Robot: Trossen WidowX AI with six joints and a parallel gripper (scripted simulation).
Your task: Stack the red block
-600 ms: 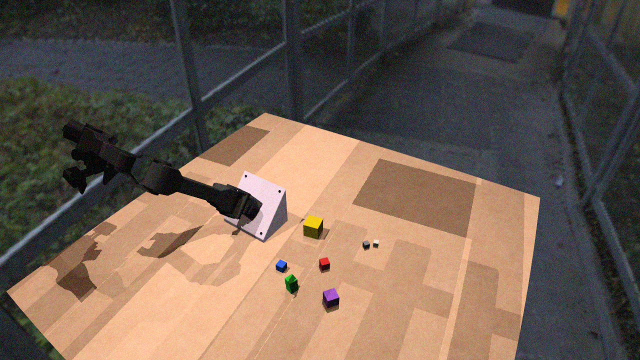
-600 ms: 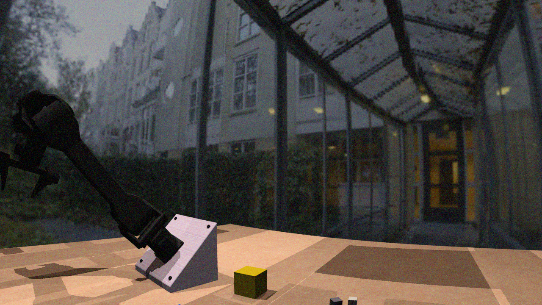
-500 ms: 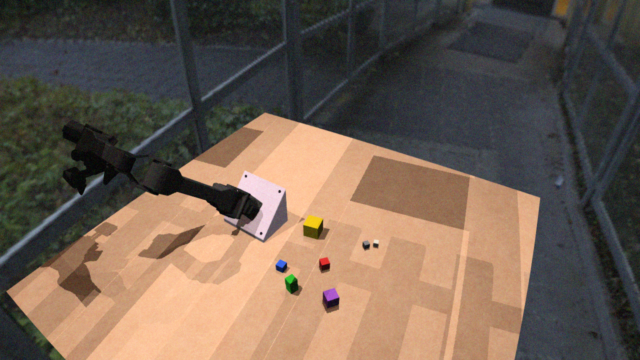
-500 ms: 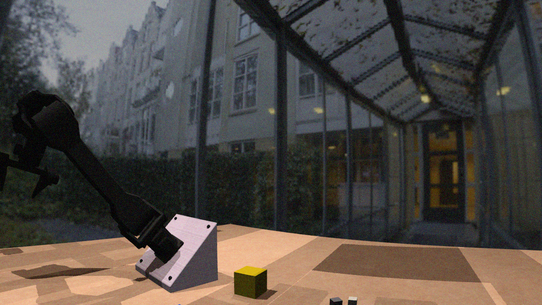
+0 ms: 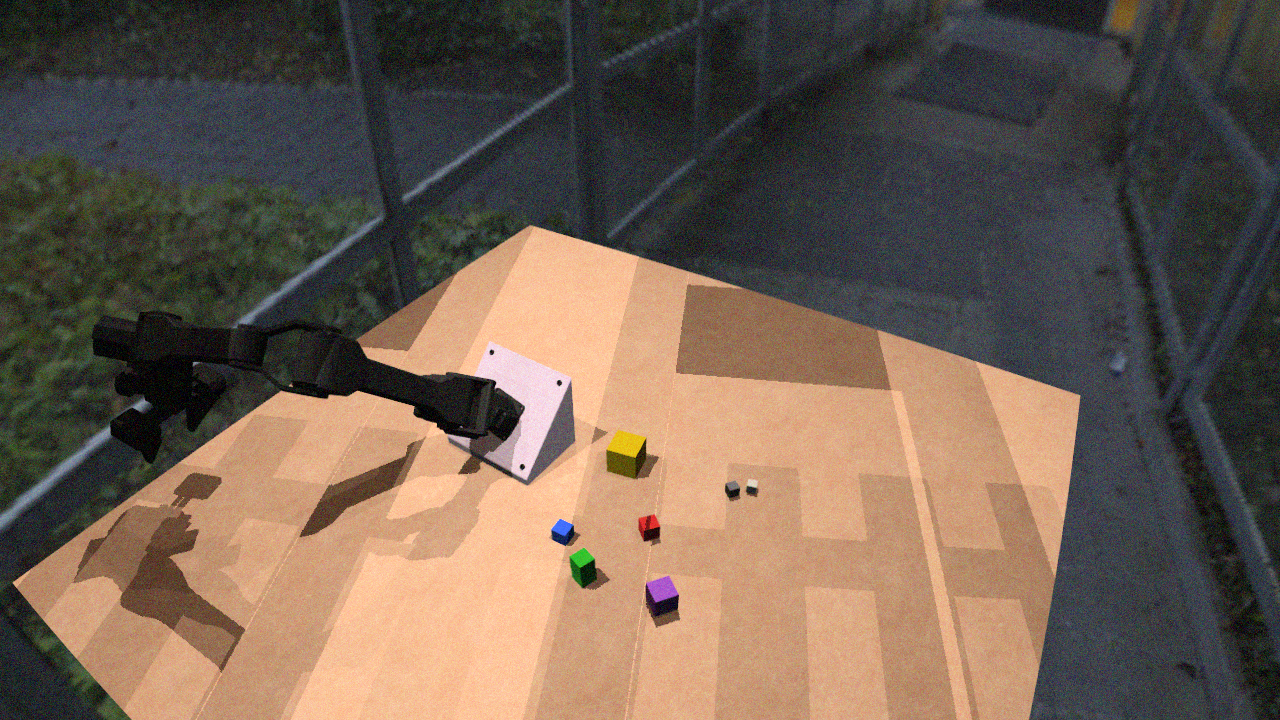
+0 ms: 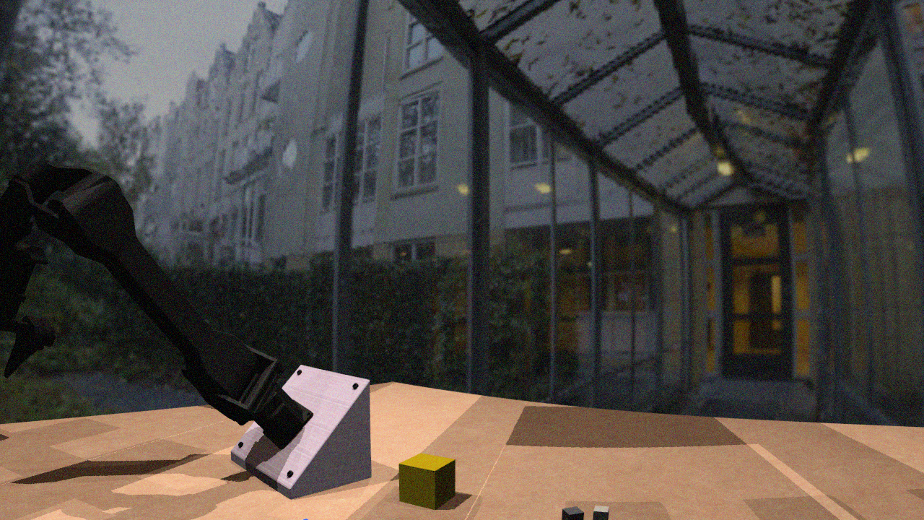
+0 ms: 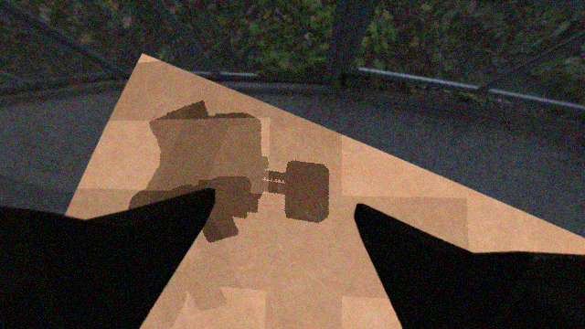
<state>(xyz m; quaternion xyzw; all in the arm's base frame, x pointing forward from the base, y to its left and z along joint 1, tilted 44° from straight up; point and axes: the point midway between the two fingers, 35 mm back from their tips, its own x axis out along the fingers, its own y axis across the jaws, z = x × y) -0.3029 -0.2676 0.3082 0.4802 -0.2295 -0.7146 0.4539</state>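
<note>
The purple block lies 69 cm ahead of my gripper tip, 34 cm to the left of it and 8 cm below it. Round my gripper tip: red block 60 cm ahead, 42 cm to the left, 9 cm below; blue block 51 cm ahead, 34 cm to the left, 9 cm below; yellow block 49 cm ahead, 51 cm to the left, 8 cm below.
</note>
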